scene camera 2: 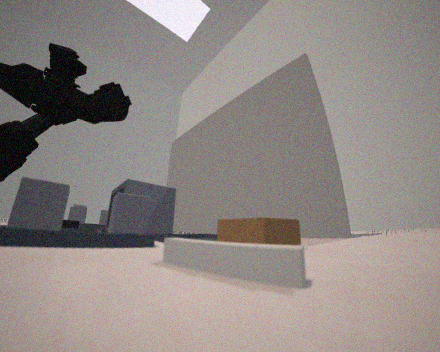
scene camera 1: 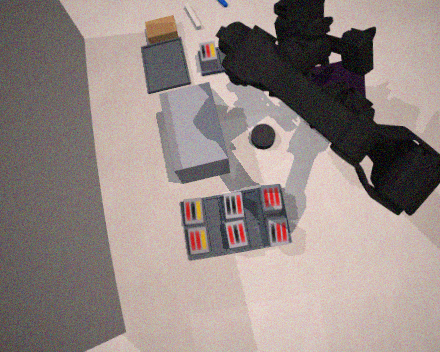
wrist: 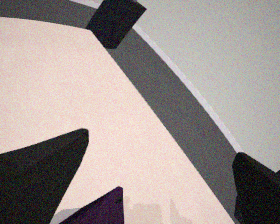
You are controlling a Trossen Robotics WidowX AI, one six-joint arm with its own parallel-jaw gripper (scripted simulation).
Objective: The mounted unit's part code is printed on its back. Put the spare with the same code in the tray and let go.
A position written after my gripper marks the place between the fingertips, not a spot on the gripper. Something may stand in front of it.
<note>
My gripper [scene camera 1: 352, 24] is open, with nothing in its grasp. Further things: a brown block [scene camera 2: 271, 231], a dark grey tray [scene camera 1: 165, 65] and a tall grey box [scene camera 1: 197, 148].
My gripper shows as well in the wrist view [wrist: 165, 150]. The wrist view does not show the brown block: it is out of frame.
</note>
